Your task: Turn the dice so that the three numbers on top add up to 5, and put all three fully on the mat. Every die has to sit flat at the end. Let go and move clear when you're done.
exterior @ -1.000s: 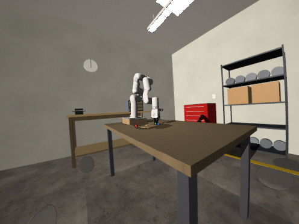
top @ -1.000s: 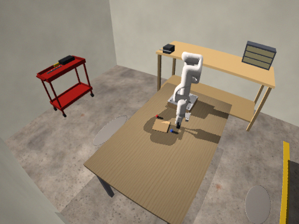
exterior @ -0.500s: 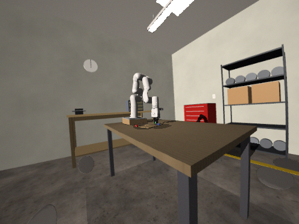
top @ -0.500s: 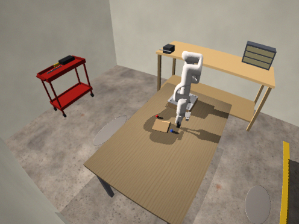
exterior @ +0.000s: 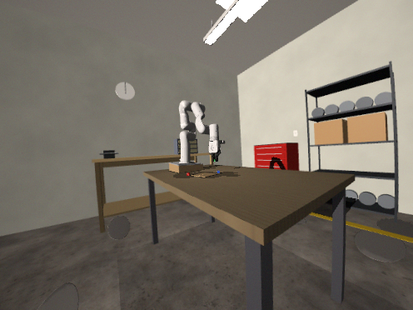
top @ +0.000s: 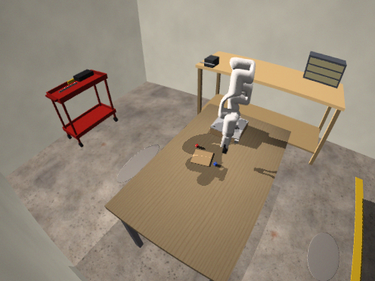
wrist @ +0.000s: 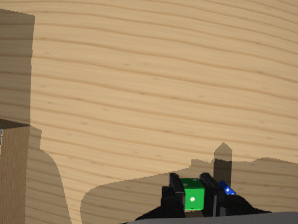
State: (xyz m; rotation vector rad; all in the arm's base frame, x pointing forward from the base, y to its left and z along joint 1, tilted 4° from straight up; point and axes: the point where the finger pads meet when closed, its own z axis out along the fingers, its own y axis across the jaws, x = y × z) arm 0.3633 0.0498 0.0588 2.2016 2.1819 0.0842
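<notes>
The tan mat lies 40 mm ahead of my hand, 160 mm to the right of it and 100 mm below it. The rest, counted from my hand: blue die: 70 mm ahead, 40 mm to the right, 100 mm below; then red die: 60 mm behind, 240 mm to the right, 100 mm below; then green die: 10 mm below.
</notes>
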